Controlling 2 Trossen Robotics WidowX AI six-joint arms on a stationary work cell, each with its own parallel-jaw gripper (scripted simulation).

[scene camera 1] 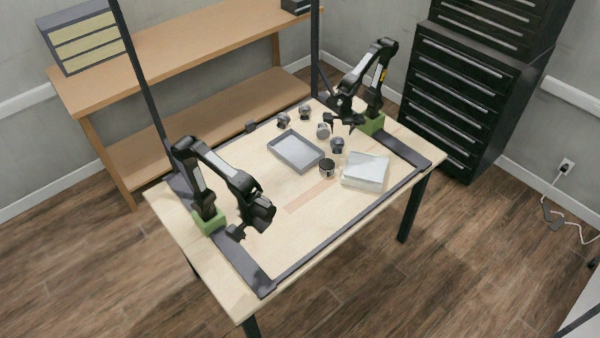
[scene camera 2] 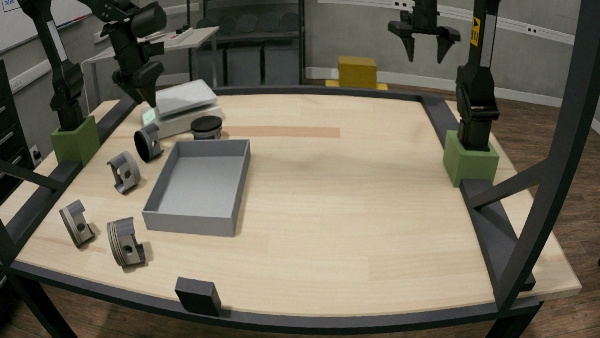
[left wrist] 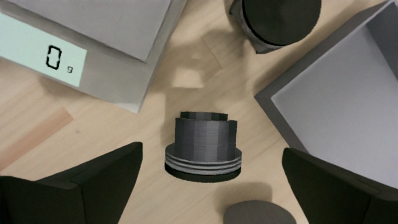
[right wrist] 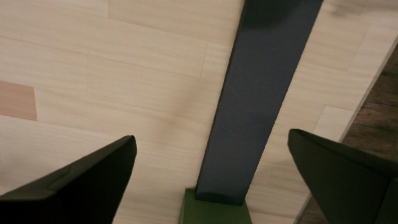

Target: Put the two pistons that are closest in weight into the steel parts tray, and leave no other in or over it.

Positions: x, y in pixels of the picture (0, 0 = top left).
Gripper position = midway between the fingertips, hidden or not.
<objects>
The right gripper shows in scene camera 1 (252, 231), in scene camera 2 (425, 62) and in the right wrist view (211, 139); in the left wrist view it is out of frame. A steel parts tray shows in scene camera 1, in scene camera 2 (199, 178) and in the left wrist view; in the right wrist view it is out of frame. A white scale shows in scene camera 1, in scene camera 2 and in the left wrist view (41, 46); in the right wrist view it is out of frame. The same spot on the white scale: (scene camera 1: 345, 180) is (scene camera 2: 218, 104). The same spot on the steel parts tray: (left wrist: 335, 108) is (scene camera 1: 303, 157).
</objects>
